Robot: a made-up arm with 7 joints. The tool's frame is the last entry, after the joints.
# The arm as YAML. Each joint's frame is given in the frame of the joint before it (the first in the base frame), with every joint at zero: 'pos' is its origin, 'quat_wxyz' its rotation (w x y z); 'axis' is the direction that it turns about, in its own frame. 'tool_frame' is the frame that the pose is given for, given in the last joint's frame.
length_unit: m
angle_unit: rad
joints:
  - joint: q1
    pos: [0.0, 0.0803, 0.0]
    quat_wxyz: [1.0, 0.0, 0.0, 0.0]
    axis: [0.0, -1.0, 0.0]
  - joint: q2
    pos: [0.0, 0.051, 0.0]
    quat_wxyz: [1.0, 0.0, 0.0, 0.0]
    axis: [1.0, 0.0, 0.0]
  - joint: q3
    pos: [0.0, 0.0, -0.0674]
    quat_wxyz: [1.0, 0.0, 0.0, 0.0]
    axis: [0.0, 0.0, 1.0]
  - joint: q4
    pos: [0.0, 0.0, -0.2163]
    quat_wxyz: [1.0, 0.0, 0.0, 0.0]
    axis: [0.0, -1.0, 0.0]
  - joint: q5
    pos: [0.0, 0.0, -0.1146]
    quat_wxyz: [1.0, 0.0, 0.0, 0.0]
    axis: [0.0, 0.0, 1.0]
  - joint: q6
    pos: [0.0, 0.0, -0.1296]
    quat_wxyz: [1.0, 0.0, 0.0, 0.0]
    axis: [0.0, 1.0, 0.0]
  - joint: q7
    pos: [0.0, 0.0, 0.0]
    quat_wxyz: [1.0, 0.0, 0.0, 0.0]
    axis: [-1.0, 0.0, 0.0]
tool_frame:
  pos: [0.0, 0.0, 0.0]
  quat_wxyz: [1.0, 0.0, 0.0, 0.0]
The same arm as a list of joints. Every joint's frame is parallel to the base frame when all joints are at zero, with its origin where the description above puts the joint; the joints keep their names.
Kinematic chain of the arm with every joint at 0, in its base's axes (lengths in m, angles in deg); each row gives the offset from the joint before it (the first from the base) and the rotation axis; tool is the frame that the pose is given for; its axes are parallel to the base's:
q1: xyz 0.0000 0.0803 0.0000 axis -y
q2: xyz 0.0000 0.0510 0.0000 axis +x
q3: xyz 0.0000 0.0000 -0.0674 axis +z
q4: xyz 0.0000 0.0000 -0.2163 axis -y
q5: xyz 0.0000 0.0000 -0.1146 axis +z
q6: xyz 0.0000 0.0000 -0.1296 axis +y
q7: xyz 0.0000 0.0000 0.0000 axis -x
tool: xyz 0.0000 0.0000 0.0000

